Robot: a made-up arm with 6 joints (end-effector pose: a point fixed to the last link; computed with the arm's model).
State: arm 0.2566 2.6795 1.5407 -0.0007 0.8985 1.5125
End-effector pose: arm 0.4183 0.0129 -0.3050 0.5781 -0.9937 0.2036
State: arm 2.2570 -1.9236 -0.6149 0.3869 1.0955 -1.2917
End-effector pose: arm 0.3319 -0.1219 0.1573 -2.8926 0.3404 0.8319
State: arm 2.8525 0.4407 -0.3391 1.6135 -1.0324 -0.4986
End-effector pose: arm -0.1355 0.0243 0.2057 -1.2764 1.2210 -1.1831
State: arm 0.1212 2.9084 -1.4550 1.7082 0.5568 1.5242
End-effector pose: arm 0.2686 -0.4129 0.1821 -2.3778 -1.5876 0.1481
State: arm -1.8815 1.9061 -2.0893 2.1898 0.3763 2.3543
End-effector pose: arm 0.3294 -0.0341 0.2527 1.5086 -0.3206 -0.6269
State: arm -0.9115 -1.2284 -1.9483 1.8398 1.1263 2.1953
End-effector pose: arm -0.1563 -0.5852 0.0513 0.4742 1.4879 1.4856
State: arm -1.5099 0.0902 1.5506 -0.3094 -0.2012 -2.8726
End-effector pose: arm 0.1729 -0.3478 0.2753 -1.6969 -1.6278 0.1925
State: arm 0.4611 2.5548 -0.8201 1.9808 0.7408 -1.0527
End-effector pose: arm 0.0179 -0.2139 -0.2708 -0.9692 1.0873 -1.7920
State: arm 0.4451 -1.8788 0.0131 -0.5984 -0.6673 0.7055
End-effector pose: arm 0.0674 -0.4638 0.2109 -0.5562 2.8605 0.7909
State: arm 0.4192 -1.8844 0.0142 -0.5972 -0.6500 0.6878
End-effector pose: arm 0.0627 -0.4620 0.2169 -0.5420 2.8560 0.7657
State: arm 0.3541 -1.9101 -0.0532 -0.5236 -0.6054 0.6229
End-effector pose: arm 0.0279 -0.4610 0.2199 -0.3986 2.7937 0.7168
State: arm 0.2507 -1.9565 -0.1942 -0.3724 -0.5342 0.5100
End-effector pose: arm -0.0361 -0.4476 0.2158 -0.1369 2.6552 0.6214
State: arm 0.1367 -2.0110 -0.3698 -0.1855 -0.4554 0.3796
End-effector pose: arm -0.1016 -0.4104 0.2016 0.1501 2.4653 0.4838
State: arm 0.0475 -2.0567 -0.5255 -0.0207 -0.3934 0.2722
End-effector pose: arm -0.1416 -0.3641 0.1832 0.3760 2.2881 0.3532
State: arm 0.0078 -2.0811 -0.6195 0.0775 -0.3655 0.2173
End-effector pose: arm -0.1557 -0.3359 0.1700 0.5033 2.1862 0.2883
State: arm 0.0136 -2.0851 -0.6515 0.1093 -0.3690 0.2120
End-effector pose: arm -0.1576 -0.3324 0.1647 0.5482 2.1648 0.2974
